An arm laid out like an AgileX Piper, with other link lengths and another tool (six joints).
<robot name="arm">
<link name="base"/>
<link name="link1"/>
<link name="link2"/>
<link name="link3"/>
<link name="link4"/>
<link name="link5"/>
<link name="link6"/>
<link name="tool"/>
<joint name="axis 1" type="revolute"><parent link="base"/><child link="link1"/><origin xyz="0 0 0.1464"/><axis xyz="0 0 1"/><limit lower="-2.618" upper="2.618"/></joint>
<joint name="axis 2" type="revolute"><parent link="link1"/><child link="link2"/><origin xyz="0 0 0" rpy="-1.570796 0 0"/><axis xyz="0 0 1"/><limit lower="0" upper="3.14"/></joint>
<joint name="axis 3" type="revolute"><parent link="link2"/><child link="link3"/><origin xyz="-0.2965 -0.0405 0"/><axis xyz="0 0 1"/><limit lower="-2.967" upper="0"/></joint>
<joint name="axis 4" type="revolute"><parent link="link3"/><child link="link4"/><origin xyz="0.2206 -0.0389 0" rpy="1.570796 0 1.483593"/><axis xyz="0 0 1"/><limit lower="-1.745" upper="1.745"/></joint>
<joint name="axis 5" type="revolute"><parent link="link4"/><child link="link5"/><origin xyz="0 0 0" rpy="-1.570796 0 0"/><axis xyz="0 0 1"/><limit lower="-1.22" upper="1.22"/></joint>
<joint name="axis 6" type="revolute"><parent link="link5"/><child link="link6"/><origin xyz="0 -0.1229 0" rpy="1.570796 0 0"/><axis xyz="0 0 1"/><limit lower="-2.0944" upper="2.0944"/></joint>
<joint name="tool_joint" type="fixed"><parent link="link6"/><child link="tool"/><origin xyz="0.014 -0.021 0.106" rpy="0.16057 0 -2.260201"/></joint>
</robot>
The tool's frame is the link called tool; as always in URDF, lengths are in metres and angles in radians.
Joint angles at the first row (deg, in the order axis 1, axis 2, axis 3, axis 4, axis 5, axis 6):
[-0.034 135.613 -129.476 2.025 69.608 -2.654]
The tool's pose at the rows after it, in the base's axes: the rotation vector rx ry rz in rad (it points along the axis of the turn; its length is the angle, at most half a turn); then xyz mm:
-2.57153 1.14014 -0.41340 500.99 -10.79 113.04
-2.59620 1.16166 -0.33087 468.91 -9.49 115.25
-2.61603 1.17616 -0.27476 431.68 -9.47 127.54
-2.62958 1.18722 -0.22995 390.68 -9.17 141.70
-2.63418 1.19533 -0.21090 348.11 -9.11 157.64
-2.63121 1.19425 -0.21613 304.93 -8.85 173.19
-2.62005 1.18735 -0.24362 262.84 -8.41 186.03
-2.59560 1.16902 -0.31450 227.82 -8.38 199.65
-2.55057 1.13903 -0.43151 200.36 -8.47 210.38
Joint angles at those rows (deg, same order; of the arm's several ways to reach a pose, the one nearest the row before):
[-0.034 132.231 -122.067 2.910 69.551 -2.703]
[-0.034 127.317 -113.542 3.243 69.551 -2.702]
[-0.034 120.576 -104.266 3.242 69.549 -2.702]
[-0.035 113.083 -94.871 3.315 69.615 -2.703]
[-0.035 104.799 -85.738 3.315 69.615 -2.556]
[-0.034 95.853 -77.049 3.374 69.614 -2.546]
[-0.035 86.557 -69.029 3.483 69.615 -2.546]
[-0.032 77.151 -62.856 3.482 69.655 -2.544]
[-0.032 67.569 -57.218 3.482 68.234 -2.544]

